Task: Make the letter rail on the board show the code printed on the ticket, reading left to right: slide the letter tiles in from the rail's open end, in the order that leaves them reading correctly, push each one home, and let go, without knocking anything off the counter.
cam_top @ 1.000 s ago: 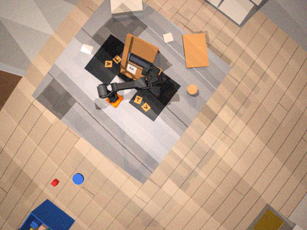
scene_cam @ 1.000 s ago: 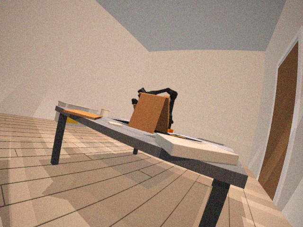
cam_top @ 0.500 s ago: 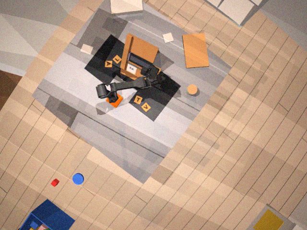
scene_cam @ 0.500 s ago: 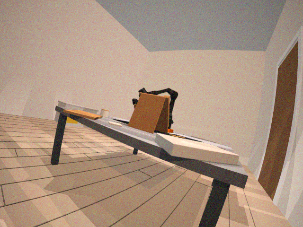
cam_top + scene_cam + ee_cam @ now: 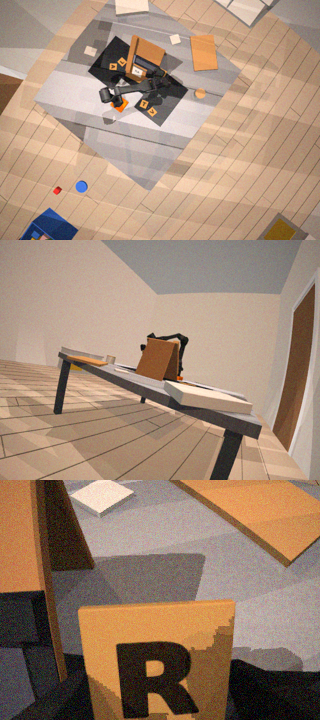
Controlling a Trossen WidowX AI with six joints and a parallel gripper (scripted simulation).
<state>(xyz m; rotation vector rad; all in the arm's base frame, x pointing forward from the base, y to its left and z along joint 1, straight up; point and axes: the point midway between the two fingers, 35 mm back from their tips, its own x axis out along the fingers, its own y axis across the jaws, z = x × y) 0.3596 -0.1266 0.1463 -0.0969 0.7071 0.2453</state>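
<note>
Right now my gripper tip is 110 mm past the white ticket, 170 mm to the right of it and 80 mm above it. The rest, counted from my gripper tip: orange tile right at my gripper tip; black mat 180 mm behind, 140 mm to the left, 150 mm below; small white block 320 mm ahead, 140 mm to the left, 150 mm below.
</note>
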